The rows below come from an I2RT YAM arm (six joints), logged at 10 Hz.
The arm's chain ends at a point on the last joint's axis. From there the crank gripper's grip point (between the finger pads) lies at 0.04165 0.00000 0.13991 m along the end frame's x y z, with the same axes.
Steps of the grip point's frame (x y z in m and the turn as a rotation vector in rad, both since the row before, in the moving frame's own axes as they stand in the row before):
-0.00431, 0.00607, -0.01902, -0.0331, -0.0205, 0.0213
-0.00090, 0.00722, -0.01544, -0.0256, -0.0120, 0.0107
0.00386, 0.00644, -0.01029, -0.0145, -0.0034, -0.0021
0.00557, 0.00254, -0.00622, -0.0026, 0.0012, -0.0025
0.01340, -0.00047, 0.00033, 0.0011, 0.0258, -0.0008
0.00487, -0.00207, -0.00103, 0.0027, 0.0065, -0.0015
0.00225, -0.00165, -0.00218, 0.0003, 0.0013, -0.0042
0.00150, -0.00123, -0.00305, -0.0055, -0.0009, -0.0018
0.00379, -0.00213, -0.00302, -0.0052, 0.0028, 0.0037
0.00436, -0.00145, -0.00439, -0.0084, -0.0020, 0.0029
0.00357, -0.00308, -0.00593, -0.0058, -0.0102, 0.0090
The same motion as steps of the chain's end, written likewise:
-0.00138, 0.00057, -0.01975, -0.0331, -0.0205, 0.0213
0.00080, 0.00320, -0.01588, -0.0256, -0.0120, 0.0107
0.00433, 0.00450, -0.01042, -0.0145, -0.0034, -0.0021
0.00540, 0.00228, -0.00617, -0.0026, 0.0012, -0.0025
0.00980, -0.00028, 0.00145, 0.0011, 0.0258, -0.0008
0.00396, -0.00163, -0.00076, 0.0027, 0.0065, -0.0015
0.00207, -0.00143, -0.00213, 0.0003, 0.0013, -0.0042
0.00163, -0.00192, -0.00309, -0.0055, -0.0009, -0.0018
0.00340, -0.00301, -0.00290, -0.0052, 0.0028, 0.0037
0.00464, -0.00275, -0.00447, -0.0084, -0.0020, 0.0029
0.00500, -0.00426, -0.00634, -0.0058, -0.0102, 0.0090

